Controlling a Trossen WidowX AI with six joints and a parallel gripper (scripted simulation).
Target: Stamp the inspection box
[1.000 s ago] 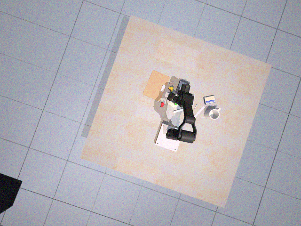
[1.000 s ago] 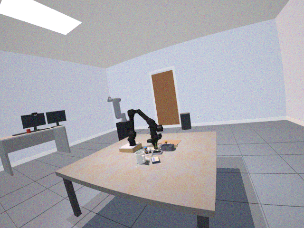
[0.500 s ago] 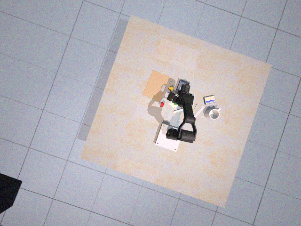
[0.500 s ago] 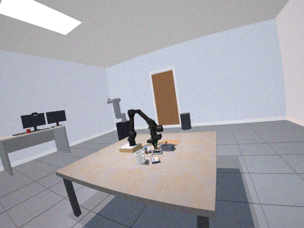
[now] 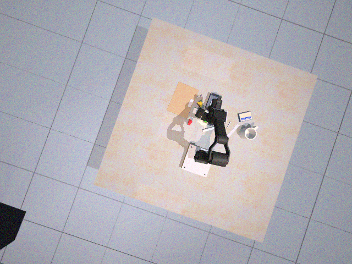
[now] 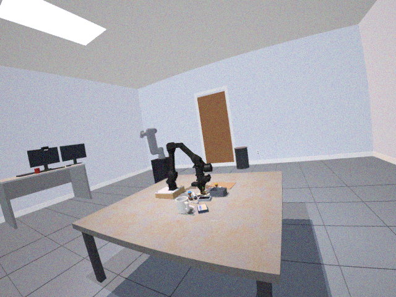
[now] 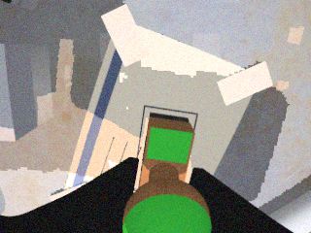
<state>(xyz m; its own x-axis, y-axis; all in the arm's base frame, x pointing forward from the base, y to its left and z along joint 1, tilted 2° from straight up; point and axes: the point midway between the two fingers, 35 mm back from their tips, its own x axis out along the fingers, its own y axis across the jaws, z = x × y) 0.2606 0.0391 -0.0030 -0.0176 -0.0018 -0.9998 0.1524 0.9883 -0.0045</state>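
Now: gripper tip 10 mm to the right of the cream card and 20 mm above it. The rest, counted from my gripper tip: red-knobbed stamp 60 mm behind, 110 mm to the left; yellow-knobbed stamp 90 mm ahead, 80 mm to the left; white marker 40 mm behind, 70 mm to the right, 10 mm below.
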